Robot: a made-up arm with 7 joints.
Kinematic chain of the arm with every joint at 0, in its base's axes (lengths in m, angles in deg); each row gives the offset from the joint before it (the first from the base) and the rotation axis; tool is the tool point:
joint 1: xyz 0 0 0.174 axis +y
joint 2: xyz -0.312 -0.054 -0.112 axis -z
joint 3: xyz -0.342 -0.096 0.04 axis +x
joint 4: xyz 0.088 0 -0.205 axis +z
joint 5: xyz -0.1 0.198 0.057 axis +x
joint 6: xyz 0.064 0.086 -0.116 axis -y
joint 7: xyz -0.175 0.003 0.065 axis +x
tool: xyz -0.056 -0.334 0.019
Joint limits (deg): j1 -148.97..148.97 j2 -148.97..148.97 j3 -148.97..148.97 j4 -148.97..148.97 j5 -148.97..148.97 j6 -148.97..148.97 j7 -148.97..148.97
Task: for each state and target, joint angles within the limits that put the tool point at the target. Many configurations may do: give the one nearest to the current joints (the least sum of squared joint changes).
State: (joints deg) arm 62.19 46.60 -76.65 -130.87 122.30 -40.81 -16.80
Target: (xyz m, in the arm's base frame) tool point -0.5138 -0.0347 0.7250
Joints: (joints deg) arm 72.07 58.90 -60.98 -136.58 90.27 -26.51 -39.80
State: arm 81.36 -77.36 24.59 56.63 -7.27 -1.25 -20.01
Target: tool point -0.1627 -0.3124 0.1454
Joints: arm 84.36 -97.63 21.05 72.87 -1.88 -13.63 -18.67
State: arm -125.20 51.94 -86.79 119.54 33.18 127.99 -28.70
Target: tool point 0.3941 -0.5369 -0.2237
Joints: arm -130.12 21.06 -89.34 122.09 -20.80 110.71 -18.72
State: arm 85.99 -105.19 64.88 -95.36 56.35 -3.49 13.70
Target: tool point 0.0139 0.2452 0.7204
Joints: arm 94.82 -75.22 73.54 -102.17 80.65 6.76 39.68
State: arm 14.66 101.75 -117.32 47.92 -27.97 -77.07 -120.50
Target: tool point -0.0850 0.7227 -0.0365
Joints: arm 13.64 123.52 -118.33 81.35 -22.95 -54.04 -123.65
